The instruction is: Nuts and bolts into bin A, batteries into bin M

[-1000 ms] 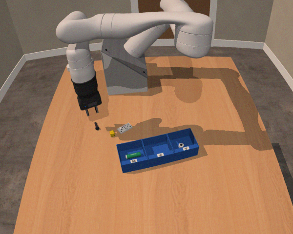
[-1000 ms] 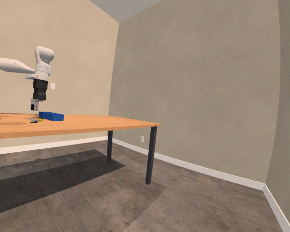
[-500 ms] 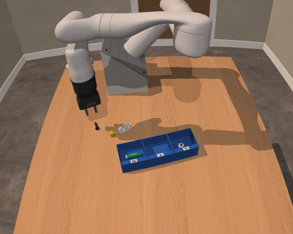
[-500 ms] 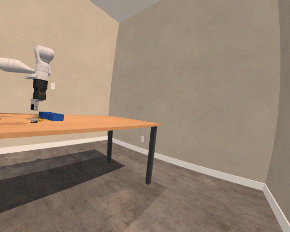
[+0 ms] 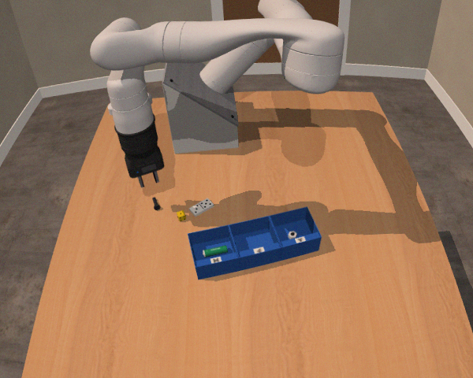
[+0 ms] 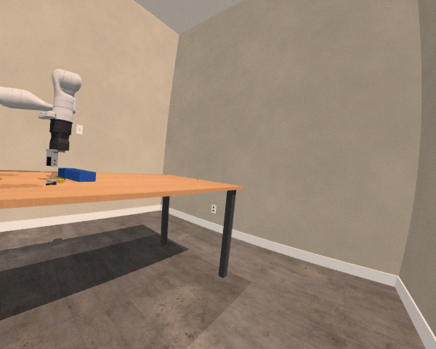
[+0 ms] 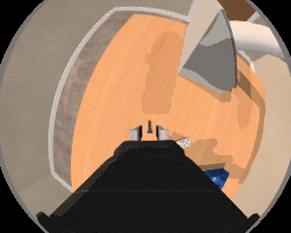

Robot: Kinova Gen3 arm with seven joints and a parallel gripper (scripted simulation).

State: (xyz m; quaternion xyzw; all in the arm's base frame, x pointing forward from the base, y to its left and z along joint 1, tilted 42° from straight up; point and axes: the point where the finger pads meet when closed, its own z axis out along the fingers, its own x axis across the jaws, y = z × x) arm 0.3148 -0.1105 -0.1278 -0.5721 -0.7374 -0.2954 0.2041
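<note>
My hand is 9 cm above the black bolt and 1 cm short of it. From my hand the other things lie so: yellow die (8 cm below, 6 cm to the left, 5 cm ahead); green battery (16 cm ahead, 13 cm to the left, 8 cm below); white domino (11 cm to the left, 9 cm below, 3 cm ahead).
</note>
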